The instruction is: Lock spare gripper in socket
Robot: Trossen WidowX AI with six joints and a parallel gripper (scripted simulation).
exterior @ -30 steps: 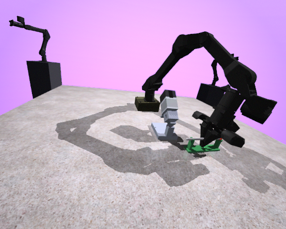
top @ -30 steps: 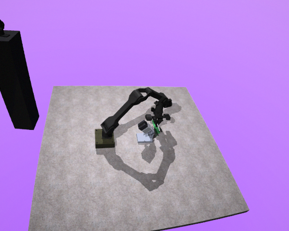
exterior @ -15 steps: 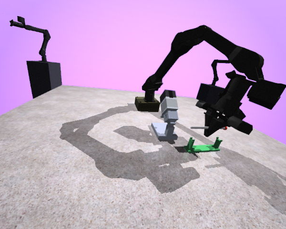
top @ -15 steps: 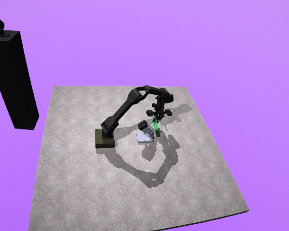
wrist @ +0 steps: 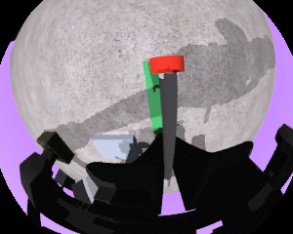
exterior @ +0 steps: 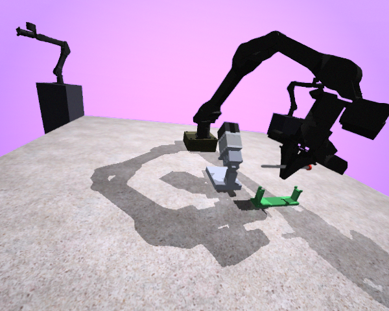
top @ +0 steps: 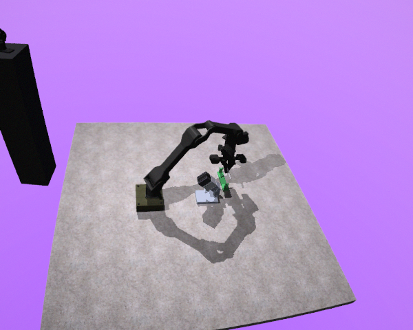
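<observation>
The green rest is 50 mm below my gripper tip and 10 mm to the left of it. From my gripper tip the other things lie so: spare gripper 120 mm to the right, 110 mm behind, 40 mm above; grey mount 110 mm to the right, 80 mm behind, 20 mm below.
</observation>
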